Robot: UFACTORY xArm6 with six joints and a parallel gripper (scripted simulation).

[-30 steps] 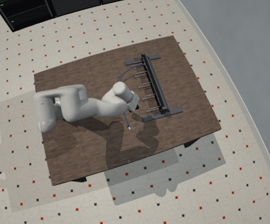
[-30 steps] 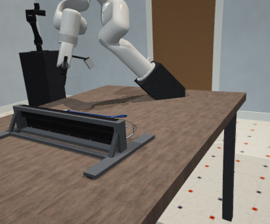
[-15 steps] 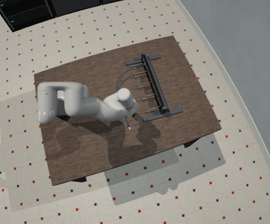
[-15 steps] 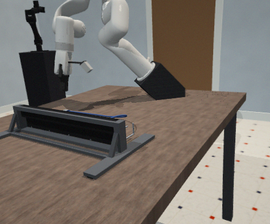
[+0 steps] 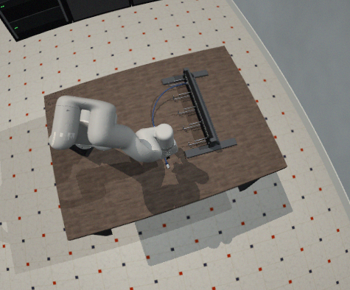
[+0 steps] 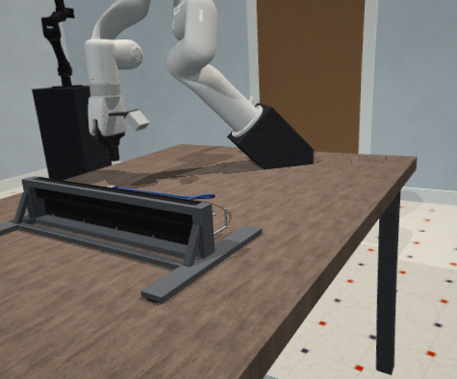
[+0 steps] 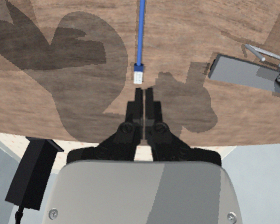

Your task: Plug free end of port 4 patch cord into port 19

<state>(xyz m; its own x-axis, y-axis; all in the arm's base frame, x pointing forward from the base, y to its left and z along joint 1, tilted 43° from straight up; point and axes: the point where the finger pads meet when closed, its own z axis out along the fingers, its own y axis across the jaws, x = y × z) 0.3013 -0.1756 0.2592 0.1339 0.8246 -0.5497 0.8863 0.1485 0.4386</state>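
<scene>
My hand is 1 cm past the plug, 3 cm to the left of it and 10 cm above it.
</scene>
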